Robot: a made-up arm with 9 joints.
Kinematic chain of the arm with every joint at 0, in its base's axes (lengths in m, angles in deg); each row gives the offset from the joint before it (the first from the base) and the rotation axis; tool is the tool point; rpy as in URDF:
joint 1: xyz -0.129 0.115 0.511 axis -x
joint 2: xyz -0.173 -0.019 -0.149 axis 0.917 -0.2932 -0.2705
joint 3: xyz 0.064 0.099 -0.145 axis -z
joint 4: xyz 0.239 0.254 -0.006 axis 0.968 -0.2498 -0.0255
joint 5: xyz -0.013 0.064 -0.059 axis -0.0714 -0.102 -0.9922
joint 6: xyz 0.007 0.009 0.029 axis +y
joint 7: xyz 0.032 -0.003 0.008 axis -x
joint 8: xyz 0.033 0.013 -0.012 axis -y
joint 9: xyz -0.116 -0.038 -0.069 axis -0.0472 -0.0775 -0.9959
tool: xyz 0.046 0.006 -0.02 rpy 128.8 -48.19 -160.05
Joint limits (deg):
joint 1: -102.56..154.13
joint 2: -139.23..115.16
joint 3: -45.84..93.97
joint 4: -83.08..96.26
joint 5: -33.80..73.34
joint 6: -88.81..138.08
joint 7: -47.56..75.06
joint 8: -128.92..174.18
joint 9: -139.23..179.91
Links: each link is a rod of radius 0.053 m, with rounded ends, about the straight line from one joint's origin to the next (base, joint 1, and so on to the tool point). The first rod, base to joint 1, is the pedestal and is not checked.
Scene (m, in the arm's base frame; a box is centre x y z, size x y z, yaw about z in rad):
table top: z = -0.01
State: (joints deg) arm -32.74 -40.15 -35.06 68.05 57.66 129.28 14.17 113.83 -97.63
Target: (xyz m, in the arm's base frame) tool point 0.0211 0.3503 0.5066
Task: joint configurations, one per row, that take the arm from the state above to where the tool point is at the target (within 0.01 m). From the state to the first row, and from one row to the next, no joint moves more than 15 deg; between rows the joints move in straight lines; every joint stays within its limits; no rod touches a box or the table.
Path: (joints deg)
1: -28.61 -31.87 -22.23 73.69 60.80 131.04 10.23 105.12 -99.05
2: -24.47 -23.58 -9.40 79.33 63.93 132.80 6.29 96.42 -100.48
3: -20.34 -15.30 3.42 84.98 67.07 134.56 2.35 87.71 -101.90
4: -16.21 -7.01 16.25 90.62 70.20 136.32 -1.60 79.01 -103.33
5: -12.08 1.27 29.08 96.26 73.34 138.08 -5.54 70.30 -104.75

